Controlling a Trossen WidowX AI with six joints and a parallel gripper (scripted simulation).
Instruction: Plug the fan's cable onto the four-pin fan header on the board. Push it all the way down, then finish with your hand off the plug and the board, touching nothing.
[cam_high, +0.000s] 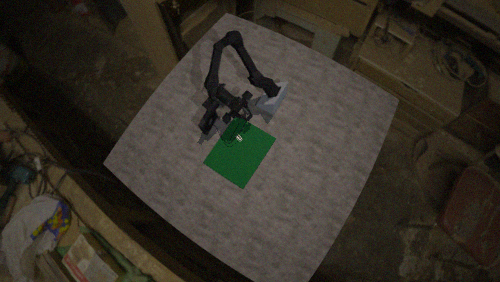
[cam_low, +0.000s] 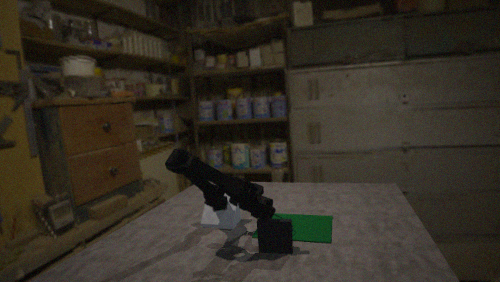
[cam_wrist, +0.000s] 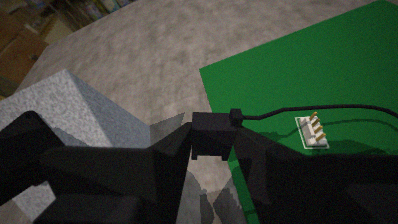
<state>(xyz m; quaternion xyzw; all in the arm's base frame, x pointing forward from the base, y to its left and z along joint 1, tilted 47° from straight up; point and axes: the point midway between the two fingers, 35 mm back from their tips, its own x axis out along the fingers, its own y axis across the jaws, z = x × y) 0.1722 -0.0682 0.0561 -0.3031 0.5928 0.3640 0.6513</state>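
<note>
My gripper tip is now 180 mm to the left of the dark fan, 90 mm short of it and 20 mm above it. Also, from my gripper tip: green board: 160 mm ahead, 90 mm below, 10 mm to the left; dark plug: 10 mm below.
</note>
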